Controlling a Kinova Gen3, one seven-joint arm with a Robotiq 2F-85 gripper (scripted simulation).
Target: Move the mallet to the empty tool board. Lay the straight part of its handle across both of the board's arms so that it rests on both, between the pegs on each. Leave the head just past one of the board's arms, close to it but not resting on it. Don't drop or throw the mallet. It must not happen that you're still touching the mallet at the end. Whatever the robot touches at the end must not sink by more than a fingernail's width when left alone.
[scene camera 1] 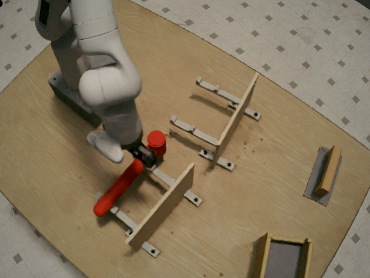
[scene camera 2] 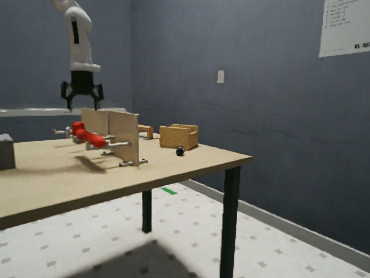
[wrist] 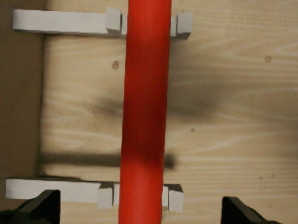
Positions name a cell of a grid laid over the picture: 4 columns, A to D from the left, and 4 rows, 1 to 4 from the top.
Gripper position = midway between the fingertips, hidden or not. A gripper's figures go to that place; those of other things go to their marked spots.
Scene:
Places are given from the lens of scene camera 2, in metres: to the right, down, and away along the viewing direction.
my gripper (scene camera 2: A2): -0.39, -0.11, 0.91
wooden box (scene camera 2: B2): -0.04, -0.02, 1.18

